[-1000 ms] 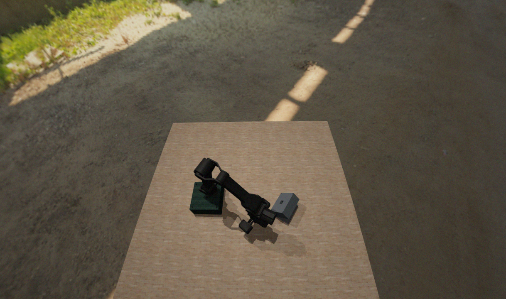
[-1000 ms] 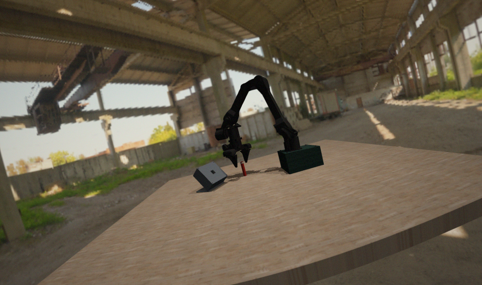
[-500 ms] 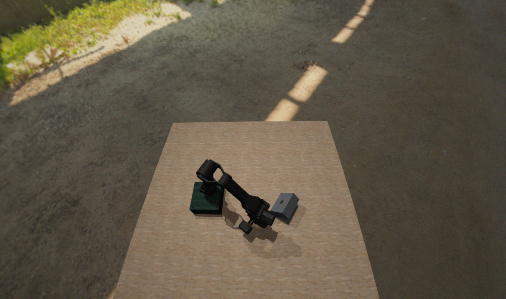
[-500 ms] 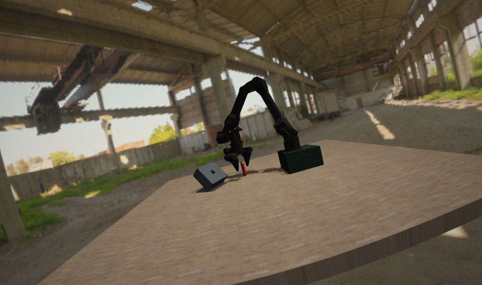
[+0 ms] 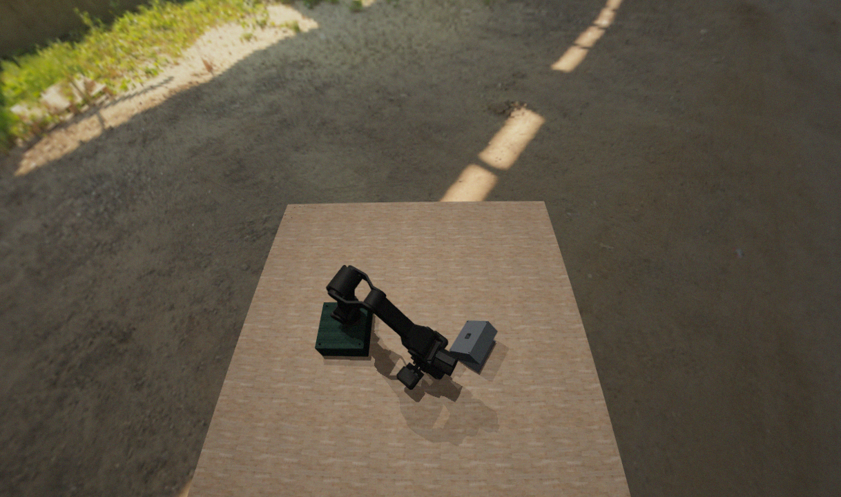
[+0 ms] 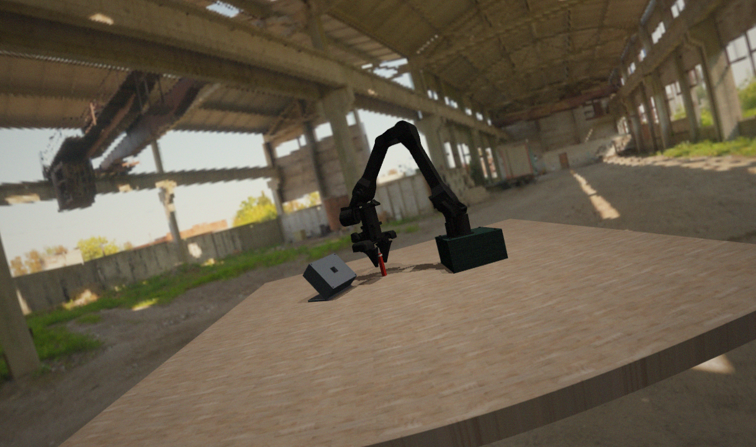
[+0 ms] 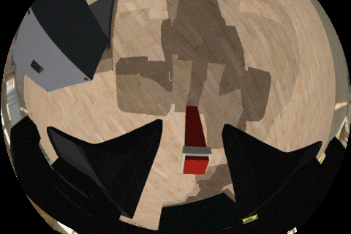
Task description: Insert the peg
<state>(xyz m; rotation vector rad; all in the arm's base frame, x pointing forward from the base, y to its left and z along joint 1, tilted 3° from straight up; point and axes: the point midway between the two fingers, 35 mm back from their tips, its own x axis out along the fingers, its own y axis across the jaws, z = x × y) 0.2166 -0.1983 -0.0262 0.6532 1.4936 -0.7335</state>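
Now: the red peg 2 cm above my gripper tip. From my gripper tip the other things lie so: grey sloped panel: 18 cm ahead, 4 cm to the left, 2 cm above.
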